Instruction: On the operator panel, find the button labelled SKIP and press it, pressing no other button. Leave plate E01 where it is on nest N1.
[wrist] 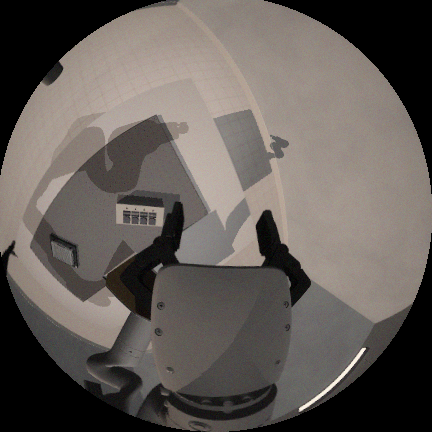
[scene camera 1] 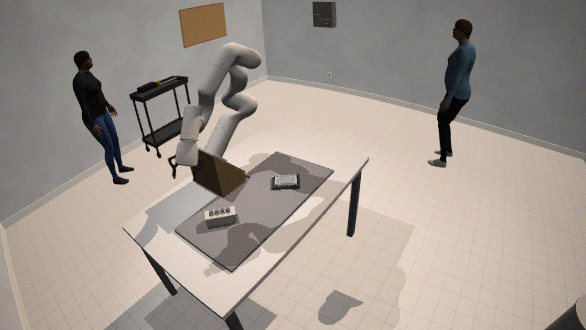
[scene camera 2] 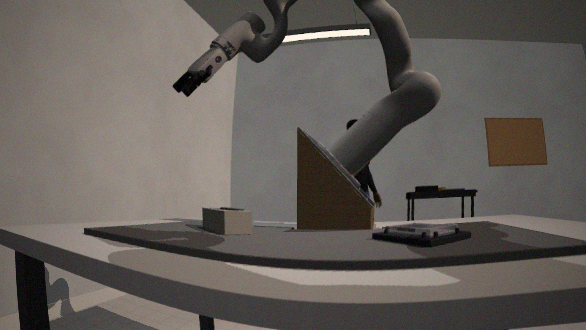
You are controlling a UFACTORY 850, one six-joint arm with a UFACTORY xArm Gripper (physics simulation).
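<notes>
The operator panel is a brown wedge with a sloped face. Its buttons and labels, SKIP included, cannot be made out in any view. My gripper is open and empty, high above the table beside the panel, with fingers tilted downward in scene camera 2. It touches nothing. A clear plate, presumably E01, lies flat on a black nest. Their labels are not readable.
A pale box with several dark slots on top stands on the grey mat. The mat lies on the white table. A black cart and two people stand beyond the table.
</notes>
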